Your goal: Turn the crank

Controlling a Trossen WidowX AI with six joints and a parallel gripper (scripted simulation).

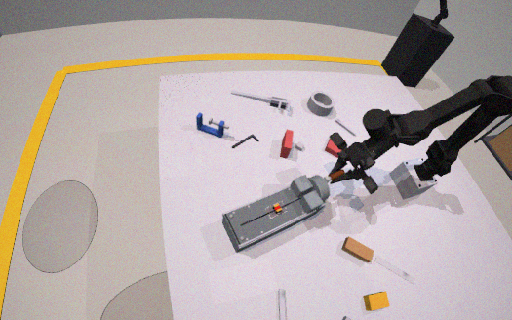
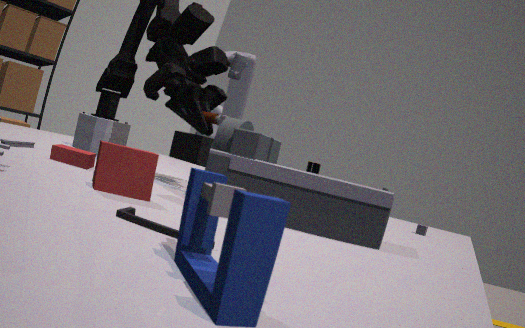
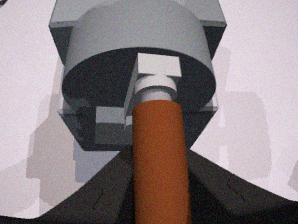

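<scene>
Right now my gripper tip is 2 cm past the crank handle, 1 cm to the left of it and 2 cm below it. Round my gripper tip: tan block 8 cm behind, 19 cm to the left, 8 cm below; then red pointer 16 cm ahead, 6 cm to the left, 1 cm below; then black hex key 18 cm ahead, 21 cm to the right, 9 cm below.
</scene>
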